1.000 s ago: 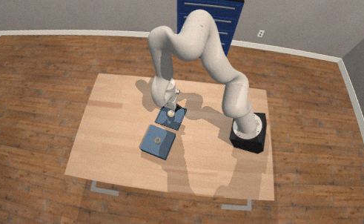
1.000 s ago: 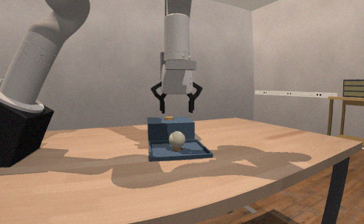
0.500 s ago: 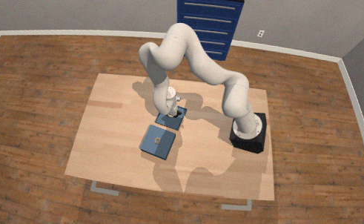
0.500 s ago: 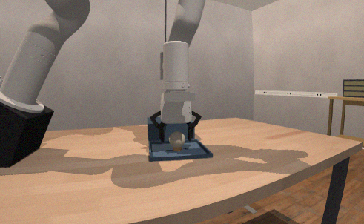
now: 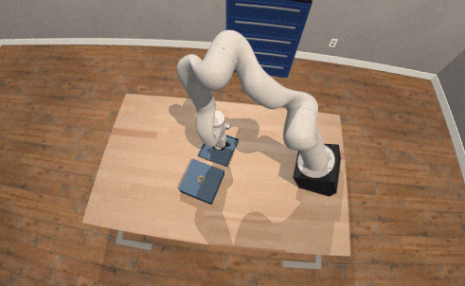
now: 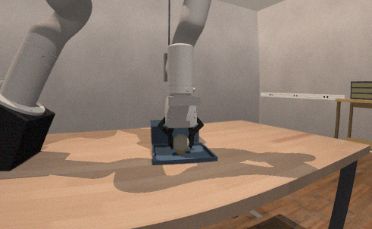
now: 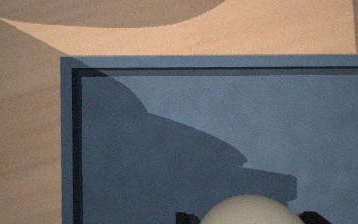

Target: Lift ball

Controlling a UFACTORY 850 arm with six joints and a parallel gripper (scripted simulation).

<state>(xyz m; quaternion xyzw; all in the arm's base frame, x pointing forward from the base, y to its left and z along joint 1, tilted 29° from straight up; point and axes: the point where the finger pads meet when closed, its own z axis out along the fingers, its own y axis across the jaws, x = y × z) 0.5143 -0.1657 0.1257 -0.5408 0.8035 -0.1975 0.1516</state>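
The flat blue tray lies 30 mm below my hand. Also, from my hand: cream ball (right at my hand).
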